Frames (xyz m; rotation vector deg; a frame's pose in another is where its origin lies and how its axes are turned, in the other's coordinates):
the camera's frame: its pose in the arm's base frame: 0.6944 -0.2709 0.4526 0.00 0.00 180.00
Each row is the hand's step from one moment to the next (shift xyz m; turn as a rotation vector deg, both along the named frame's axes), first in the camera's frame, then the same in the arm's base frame.
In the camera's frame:
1: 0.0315 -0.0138 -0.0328 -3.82 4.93 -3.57
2: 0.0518 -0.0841 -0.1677 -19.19 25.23 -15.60
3: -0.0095 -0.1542 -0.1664 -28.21 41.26 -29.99
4: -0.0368 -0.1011 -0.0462 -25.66 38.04 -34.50
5: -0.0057 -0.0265 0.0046 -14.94 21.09 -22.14
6: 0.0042 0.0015 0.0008 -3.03 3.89 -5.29
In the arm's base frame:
1: -0.0315 0.0138 -0.0328 3.82 -4.93 -3.57
2: -0.0518 0.0841 -0.1677 19.19 -25.23 -15.60
3: 0.0095 0.1542 -0.1664 28.21 -41.26 -29.99
4: 0.0368 0.1011 -0.0462 25.66 -38.04 -34.50
5: 0.0057 0.0265 0.0046 14.94 -21.09 -22.14
6: -0.0042 -0.0015 0.0008 3.03 -3.89 -5.29

